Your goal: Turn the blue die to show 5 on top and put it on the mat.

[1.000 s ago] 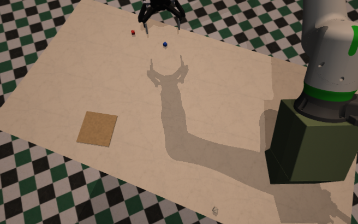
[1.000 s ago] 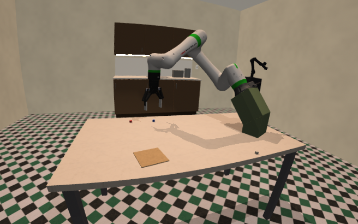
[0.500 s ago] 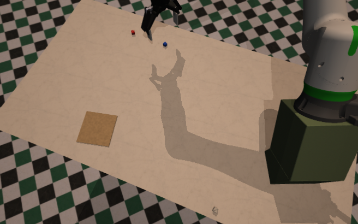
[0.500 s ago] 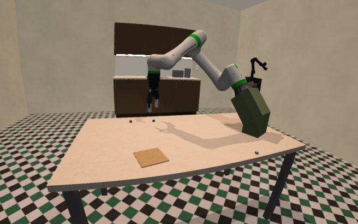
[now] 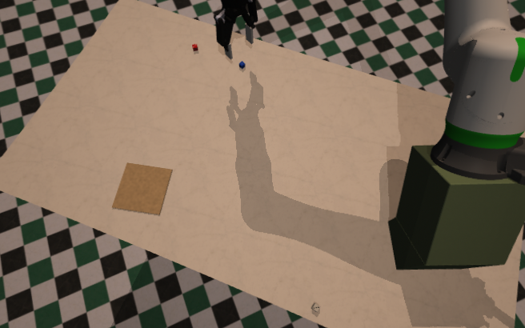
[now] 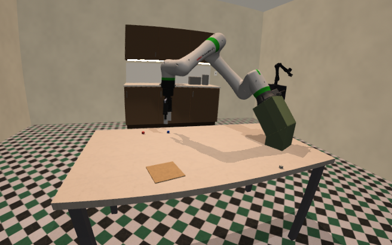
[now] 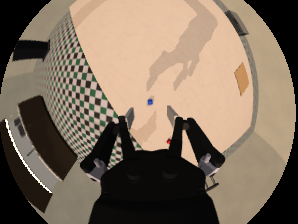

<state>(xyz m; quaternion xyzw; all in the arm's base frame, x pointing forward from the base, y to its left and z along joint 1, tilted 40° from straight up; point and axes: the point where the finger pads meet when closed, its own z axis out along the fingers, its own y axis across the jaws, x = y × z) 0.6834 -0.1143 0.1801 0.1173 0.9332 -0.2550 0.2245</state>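
Right now my hand is 1 cm past the blue die and 10 cm above it. From my hand the other things lie so: red die: 18 cm ahead, 1 cm to the left, 10 cm below; brown mat: 6 cm ahead, 52 cm to the left, 11 cm below; white die: 53 cm behind, 60 cm to the left, 10 cm below.
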